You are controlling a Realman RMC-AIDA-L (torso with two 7-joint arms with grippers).
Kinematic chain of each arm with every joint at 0, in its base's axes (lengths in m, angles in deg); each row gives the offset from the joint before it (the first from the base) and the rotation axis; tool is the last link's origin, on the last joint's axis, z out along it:
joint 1: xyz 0 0 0.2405 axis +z
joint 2: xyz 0 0 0 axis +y
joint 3: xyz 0 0 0.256 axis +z
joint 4: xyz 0 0 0 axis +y
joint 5: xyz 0 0 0.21 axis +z
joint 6: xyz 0 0 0 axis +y
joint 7: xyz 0 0 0.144 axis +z
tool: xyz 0 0 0
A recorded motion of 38 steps. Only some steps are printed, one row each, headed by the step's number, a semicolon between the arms.
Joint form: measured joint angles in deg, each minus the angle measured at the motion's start. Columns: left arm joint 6, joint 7, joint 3, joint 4, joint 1, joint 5, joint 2; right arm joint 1, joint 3, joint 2, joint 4, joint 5, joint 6, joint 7.
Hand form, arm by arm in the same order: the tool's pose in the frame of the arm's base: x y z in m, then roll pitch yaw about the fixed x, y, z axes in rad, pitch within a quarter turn. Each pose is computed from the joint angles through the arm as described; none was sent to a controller.
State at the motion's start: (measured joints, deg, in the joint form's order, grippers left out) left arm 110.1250 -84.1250 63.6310 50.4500 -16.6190 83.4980 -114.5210; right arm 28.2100 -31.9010 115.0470 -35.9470 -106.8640 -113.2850 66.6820
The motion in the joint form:
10: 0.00 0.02 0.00 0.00 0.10 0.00 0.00; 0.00 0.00 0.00 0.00 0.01 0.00 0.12
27: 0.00 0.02 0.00 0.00 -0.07 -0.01 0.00; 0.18 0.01 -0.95 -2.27 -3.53 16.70 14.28
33: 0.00 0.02 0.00 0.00 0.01 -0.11 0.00; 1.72 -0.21 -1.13 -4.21 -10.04 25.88 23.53
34: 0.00 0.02 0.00 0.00 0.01 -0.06 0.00; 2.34 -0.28 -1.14 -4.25 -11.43 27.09 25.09
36: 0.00 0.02 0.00 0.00 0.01 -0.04 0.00; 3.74 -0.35 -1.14 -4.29 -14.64 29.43 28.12
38: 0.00 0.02 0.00 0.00 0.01 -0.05 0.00; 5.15 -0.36 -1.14 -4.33 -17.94 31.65 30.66
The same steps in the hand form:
10: -0.2268 0.2542 0.0412 2.9453 -0.7534 0.3410; 0.2495 0.2910 0.0548 -2.9886 0.7896 -0.0830
27: -0.2261 0.2549 0.0412 2.9454 -0.7536 0.3380; 0.2772 0.3276 0.0591 -2.9219 0.6691 -0.4030
33: -0.2263 0.2547 0.0414 2.9458 -0.7553 0.3390; 0.2919 0.3486 0.0599 -2.8714 0.5726 -0.5716
34: -0.2264 0.2546 0.0413 2.9456 -0.7545 0.3392; 0.2925 0.3524 0.0588 -2.8693 0.5554 -0.5968
36: -0.2264 0.2546 0.0412 2.9455 -0.7541 0.3393; 0.2933 0.3602 0.0563 -2.8612 0.5159 -0.6421
38: -0.2264 0.2546 0.0413 2.9455 -0.7543 0.3393; 0.2940 0.3678 0.0544 -2.8434 0.4758 -0.6742

